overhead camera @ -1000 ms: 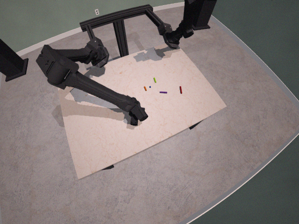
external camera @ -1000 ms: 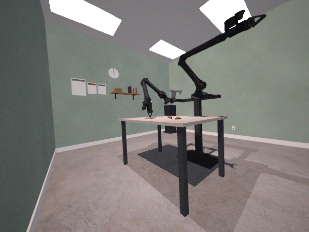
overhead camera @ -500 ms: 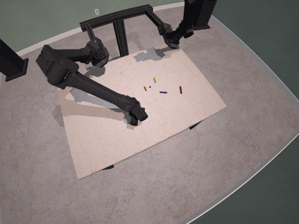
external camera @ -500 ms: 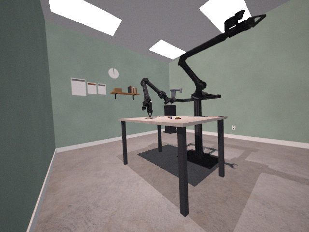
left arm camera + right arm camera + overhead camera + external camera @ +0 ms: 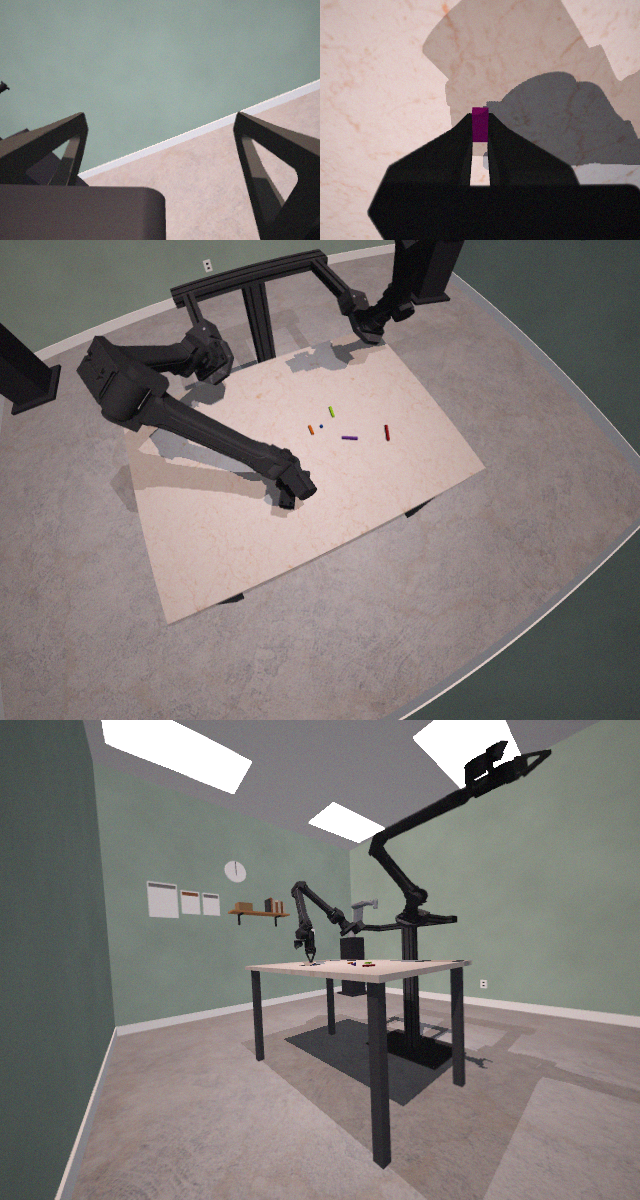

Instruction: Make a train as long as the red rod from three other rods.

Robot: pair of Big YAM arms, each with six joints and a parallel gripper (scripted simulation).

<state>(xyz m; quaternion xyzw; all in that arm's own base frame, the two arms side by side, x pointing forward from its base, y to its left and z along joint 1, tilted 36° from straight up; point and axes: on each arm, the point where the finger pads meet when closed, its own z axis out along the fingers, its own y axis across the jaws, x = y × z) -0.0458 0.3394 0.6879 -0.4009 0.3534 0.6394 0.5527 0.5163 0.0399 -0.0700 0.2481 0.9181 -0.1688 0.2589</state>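
Now: the magenta rod right at my right hand. From my right hand the other things lie so: purple rod 14 cm behind, 27 cm to the left, 2 cm below; then orange rod 22 cm behind, 14 cm to the left, 2 cm below; then lime rod 28 cm behind, 24 cm to the left, 2 cm below.
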